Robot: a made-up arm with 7 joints. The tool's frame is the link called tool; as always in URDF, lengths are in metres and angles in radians. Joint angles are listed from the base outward.
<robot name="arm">
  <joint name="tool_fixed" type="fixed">
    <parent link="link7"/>
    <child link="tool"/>
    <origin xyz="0 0 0"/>
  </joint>
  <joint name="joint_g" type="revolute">
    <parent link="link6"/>
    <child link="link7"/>
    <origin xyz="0 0 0"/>
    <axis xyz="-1 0 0"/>
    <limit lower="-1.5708" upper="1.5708"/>
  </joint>
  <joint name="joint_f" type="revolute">
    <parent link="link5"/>
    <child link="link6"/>
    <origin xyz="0 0 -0.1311"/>
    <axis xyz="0 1 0"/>
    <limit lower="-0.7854" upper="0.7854"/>
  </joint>
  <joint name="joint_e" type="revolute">
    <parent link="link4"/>
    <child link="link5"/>
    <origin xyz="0 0 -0.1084"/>
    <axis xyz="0 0 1"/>
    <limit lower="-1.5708" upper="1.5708"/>
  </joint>
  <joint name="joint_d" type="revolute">
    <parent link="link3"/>
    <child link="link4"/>
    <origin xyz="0 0 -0.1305"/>
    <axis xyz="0 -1 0"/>
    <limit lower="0" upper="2.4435"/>
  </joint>
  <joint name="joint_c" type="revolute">
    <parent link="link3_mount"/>
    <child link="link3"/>
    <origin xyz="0 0 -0.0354"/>
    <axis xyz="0 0 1"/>
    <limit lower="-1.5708" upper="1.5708"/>
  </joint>
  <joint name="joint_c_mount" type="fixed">
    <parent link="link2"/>
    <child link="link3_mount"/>
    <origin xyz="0 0 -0.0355"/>
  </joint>
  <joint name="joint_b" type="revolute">
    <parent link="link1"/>
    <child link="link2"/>
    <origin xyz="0 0.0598 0"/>
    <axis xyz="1 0 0"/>
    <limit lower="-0.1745" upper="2"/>
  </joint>
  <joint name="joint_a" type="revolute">
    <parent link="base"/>
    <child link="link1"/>
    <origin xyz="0 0.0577 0"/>
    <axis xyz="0 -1 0"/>
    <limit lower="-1.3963" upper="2"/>
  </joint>
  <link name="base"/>
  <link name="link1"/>
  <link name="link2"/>
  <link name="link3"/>
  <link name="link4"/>
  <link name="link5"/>
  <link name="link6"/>
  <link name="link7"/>
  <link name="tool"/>
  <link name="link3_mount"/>
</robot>
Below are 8 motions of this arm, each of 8 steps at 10 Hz.
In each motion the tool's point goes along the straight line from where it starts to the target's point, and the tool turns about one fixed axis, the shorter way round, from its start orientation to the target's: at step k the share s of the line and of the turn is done. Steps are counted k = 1, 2, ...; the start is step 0. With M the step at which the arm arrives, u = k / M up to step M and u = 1 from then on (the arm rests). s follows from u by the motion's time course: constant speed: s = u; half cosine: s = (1 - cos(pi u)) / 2; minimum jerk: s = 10 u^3 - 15 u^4 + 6 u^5.
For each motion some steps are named. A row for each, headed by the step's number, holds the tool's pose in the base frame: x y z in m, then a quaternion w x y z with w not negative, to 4 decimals.
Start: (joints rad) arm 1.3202 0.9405 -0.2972 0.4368 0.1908 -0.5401 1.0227
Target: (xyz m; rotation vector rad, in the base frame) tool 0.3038 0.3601 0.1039 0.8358 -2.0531 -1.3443
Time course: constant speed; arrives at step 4
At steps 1, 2, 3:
1: 0.2906 0.4185 0.0460 0.4896 0.2067 -0.7381 -0.4156
2: 0.2950 0.3991 0.0653 0.4197 0.2431 -0.7517 -0.4468
3: 0.2994 0.3796 0.0846 0.3467 0.2777 -0.7598 -0.4747

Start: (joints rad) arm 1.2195 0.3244 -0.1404 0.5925 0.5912 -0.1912 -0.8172
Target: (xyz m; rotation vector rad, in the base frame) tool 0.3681 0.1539 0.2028 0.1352 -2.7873 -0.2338
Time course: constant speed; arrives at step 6
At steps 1, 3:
1: 0.4007 0.2151 0.0270 0.4513 0.1526 -0.7812 0.4034
3: 0.3877 0.1906 0.0973 0.3538 0.1155 -0.9023 0.2175

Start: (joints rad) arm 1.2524 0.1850 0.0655 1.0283 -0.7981 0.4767 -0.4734
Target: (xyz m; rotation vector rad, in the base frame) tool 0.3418 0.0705 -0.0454 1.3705 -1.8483 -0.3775
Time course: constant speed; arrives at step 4
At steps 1, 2, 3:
1: 0.3593 0.1605 0.0600 0.4421 0.5688 -0.6898 0.0722
2: 0.3535 0.1305 0.0249 0.4286 0.5626 -0.7070 -0.0016
3: 0.3476 0.1005 -0.0103 0.4125 0.5531 -0.7199 -0.0754

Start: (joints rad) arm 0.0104 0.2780 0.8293 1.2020 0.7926 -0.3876 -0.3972
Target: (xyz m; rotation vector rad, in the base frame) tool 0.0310 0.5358 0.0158 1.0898 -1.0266 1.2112
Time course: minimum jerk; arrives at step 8
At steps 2, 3, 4, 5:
2: 0.1406 0.3736 -0.2045 0.4011 0.2864 -0.6136 0.6169
3: 0.1196 0.4047 -0.1623 0.4374 0.3234 -0.5842 0.6023
4: 0.0921 0.4453 -0.1070 0.4825 0.3699 -0.5425 0.5797
5: 0.0647 0.4860 -0.0518 0.5244 0.4141 -0.4973 0.5533

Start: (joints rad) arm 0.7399 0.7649 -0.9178 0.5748 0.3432 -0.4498 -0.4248
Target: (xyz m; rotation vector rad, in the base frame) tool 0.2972 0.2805 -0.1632 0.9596 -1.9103 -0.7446
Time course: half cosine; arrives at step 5
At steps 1, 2, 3, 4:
1: 0.3019 0.3176 -0.2091 0.6130 0.3783 -0.6685 -0.1850
2: 0.3006 0.3074 -0.1964 0.5641 0.3820 -0.6990 -0.2175
3: 0.2990 0.2947 -0.1807 0.5003 0.3843 -0.7324 -0.2564
4: 0.2977 0.2844 -0.1680 0.4462 0.3842 -0.7558 -0.2865

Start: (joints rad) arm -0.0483 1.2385 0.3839 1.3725 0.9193 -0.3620 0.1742
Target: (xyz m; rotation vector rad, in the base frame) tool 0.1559 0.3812 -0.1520 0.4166 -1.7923 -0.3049
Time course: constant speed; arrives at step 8
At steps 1, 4, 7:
1: 0.2099 0.3812 -0.0264 0.5021 0.1799 -0.8403 -0.0973
4: 0.1867 0.3812 -0.0802 0.5432 0.1800 -0.8124 -0.1121
7: 0.1636 0.3812 -0.1341 0.5829 0.1796 -0.7823 -0.1265

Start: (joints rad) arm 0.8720 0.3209 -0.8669 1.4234 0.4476 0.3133 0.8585
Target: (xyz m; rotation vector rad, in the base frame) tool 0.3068 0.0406 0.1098 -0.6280 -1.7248 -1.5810
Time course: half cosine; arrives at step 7
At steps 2, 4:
2: 0.3127 0.0245 -0.0310 0.5020 -0.3310 -0.5162 -0.6098
4: 0.3096 0.0329 0.0424 0.4266 -0.2869 -0.5985 -0.6145

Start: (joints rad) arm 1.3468 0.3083 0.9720 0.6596 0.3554 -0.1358 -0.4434
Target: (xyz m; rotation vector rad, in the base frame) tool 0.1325 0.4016 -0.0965 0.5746 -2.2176 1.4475
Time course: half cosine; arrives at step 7
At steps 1, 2, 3, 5, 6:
1: 0.3349 0.3540 0.0011 0.2844 -0.0518 -0.6474 0.7052
2: 0.3054 0.3610 -0.0132 0.2763 -0.0136 -0.6753 0.6837
3: 0.2627 0.3710 -0.0338 0.2632 0.0416 -0.7124 0.6492
5: 0.1726 0.3922 -0.0772 0.2307 0.1569 -0.7770 0.5643
6: 0.1430 0.3991 -0.0914 0.2186 0.1940 -0.7939 0.5332

